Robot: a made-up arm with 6 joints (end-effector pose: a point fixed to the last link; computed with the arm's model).
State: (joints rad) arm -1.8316 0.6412 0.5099 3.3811 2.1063 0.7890
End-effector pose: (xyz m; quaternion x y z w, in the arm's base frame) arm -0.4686 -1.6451 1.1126 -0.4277 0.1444 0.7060 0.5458
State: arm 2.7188 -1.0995 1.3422 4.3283 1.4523 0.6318
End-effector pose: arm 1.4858 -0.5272 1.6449 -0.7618 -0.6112 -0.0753 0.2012
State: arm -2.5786 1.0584 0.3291 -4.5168 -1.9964 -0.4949
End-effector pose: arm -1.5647 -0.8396 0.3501 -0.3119 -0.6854 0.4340 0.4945
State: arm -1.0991 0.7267 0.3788 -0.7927 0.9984 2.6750
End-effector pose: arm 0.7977 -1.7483 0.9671 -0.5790 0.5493 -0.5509 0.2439
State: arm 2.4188 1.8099 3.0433 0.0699 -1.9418 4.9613
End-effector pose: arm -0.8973 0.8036 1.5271 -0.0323 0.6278 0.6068 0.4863
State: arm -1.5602 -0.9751 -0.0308 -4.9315 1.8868 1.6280
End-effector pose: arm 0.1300 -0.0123 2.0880 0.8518 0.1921 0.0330 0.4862
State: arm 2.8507 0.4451 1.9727 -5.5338 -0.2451 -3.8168
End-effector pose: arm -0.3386 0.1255 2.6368 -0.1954 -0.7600 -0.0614 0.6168
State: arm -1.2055 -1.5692 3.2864 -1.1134 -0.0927 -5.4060
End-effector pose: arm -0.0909 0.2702 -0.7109 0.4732 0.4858 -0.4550 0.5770
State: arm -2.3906 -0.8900 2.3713 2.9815 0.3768 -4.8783
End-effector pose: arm 1.3119 1.2133 0.8000 -0.5080 -0.2915 0.2043 0.7843
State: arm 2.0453 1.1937 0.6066 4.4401 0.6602 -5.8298
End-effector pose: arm -0.8436 1.8234 0.2706 0.1867 0.4651 0.3877 0.7736
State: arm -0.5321 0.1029 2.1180 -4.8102 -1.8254 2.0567
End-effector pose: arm -0.4548 0.1113 2.3493 -0.3623 0.6214 -0.5242 0.4559
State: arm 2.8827 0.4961 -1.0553 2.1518 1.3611 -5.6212
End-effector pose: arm -0.6099 0.0431 0.0313 -0.2073 0.2779 -0.5196 0.7809
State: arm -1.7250 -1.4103 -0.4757 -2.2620 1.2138 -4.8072
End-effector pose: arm -0.1073 -0.0322 1.7854 0.1965 -0.5249 -0.7963 0.2278
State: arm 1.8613 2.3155 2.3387 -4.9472 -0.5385 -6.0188
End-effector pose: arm -0.5074 1.9411 0.2690 -0.5893 -0.4214 0.4547 0.5180
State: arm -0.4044 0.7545 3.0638 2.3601 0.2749 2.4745
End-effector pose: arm -0.3301 0.1704 2.0519 0.1277 -0.6624 0.5059 0.5376
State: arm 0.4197 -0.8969 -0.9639 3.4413 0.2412 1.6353
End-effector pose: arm 0.8061 0.3489 1.1219 0.5263 0.2162 0.0589 0.8203
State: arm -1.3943 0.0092 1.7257 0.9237 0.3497 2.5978
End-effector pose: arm -0.0088 0.2672 2.6584 0.3683 -0.3926 0.4911 0.6848
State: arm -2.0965 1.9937 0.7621 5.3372 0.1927 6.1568
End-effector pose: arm -0.7397 -1.2316 -0.9208 0.5620 -0.1298 -0.8117 0.0924
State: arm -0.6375 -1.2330 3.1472 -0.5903 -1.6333 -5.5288
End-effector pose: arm -0.7073 0.6207 -0.3013 0.5979 0.7363 0.3150 0.0321
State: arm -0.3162 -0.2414 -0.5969 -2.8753 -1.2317 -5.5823
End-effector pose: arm 1.1701 -0.3463 1.1794 0.7922 -0.1825 0.3598 0.4579
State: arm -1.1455 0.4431 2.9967 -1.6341 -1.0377 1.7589
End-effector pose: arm -0.1869 0.7043 1.8495 -0.8682 -0.4486 -0.0276 0.2102
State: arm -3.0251 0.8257 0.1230 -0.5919 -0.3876 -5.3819
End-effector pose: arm -1.7669 -0.2365 0.3458 0.4600 0.1239 -0.8500 0.2247
